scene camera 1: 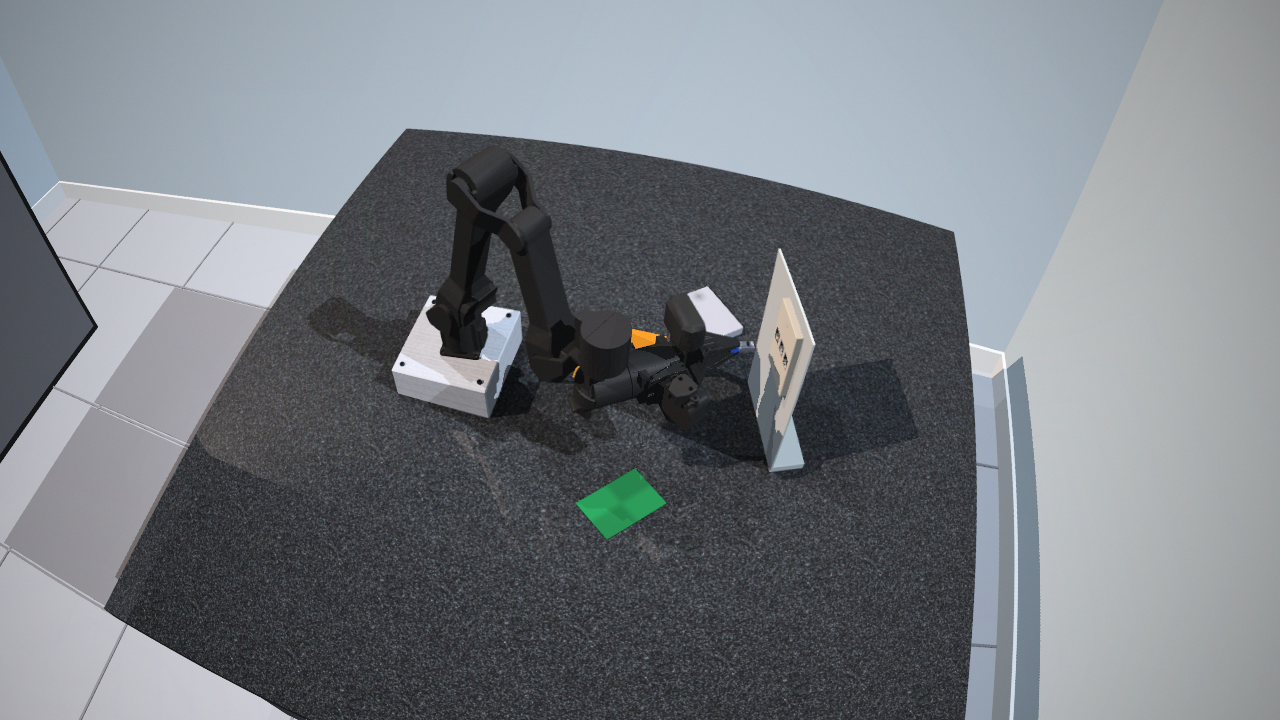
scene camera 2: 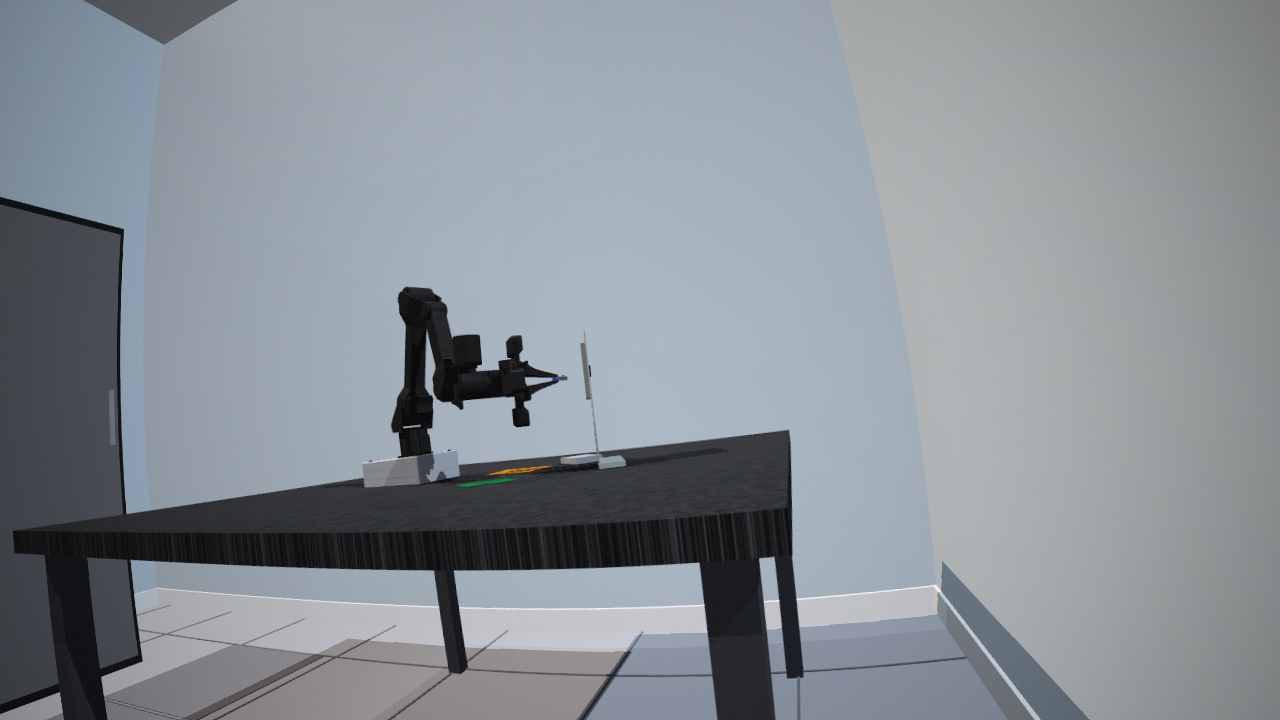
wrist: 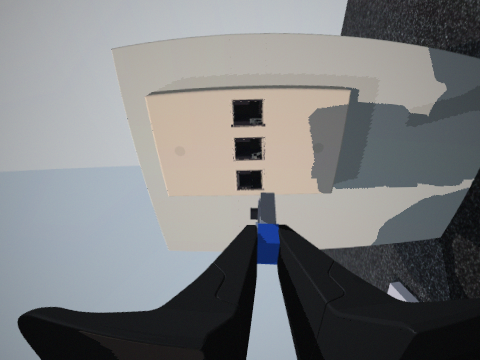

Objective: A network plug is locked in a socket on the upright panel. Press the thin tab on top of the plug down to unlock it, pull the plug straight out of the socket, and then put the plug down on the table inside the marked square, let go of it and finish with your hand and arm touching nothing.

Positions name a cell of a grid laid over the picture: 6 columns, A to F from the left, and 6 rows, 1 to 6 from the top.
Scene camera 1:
my gripper: D3
flat block: D3
upright panel: D3
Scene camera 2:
my gripper: C4
upright panel: C4
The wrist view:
my gripper: D4
network plug: D5
upright panel: E3
